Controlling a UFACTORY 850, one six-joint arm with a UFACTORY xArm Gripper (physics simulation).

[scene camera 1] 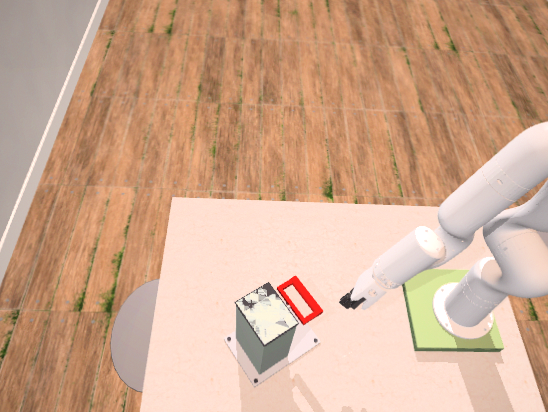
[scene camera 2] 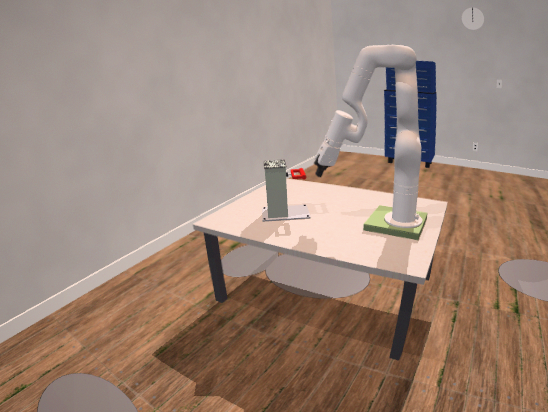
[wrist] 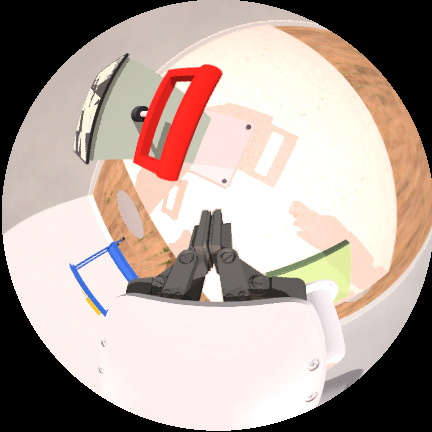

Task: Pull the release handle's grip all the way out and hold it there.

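Observation:
The release handle's red grip (scene camera 1: pixel 313 312) (scene camera 2: pixel 298 177) (wrist: pixel 192 122) is a rectangular frame beside the upper part of a grey-green post (scene camera 1: pixel 262 350) (scene camera 2: pixel 277 194) (wrist: pixel 120 112). A short pale rod with a black collar (wrist: pixel 140 114) joins them in the wrist view; the grip stands a short way off the post's face. My gripper (scene camera 1: pixel 345 301) (scene camera 2: pixel 319 173) (wrist: pixel 213 221) is shut with nothing between its fingertips. It is apart from the grip, on the robot's side of it, with a clear gap in both scene views.
The post stands on a pale plate (scene camera 1: pixel 306 344) (scene camera 2: pixel 299 212) (wrist: pixel 225 145) with dark bolts, on the table (scene camera 1: pixel 210 240) (scene camera 2: pixel 340 240). The arm's base sits on a green block (scene camera 1: pixel 417 325) (scene camera 2: pixel 375 225) (wrist: pixel 330 265). A blue cabinet (scene camera 2: pixel 426 115) stands far behind.

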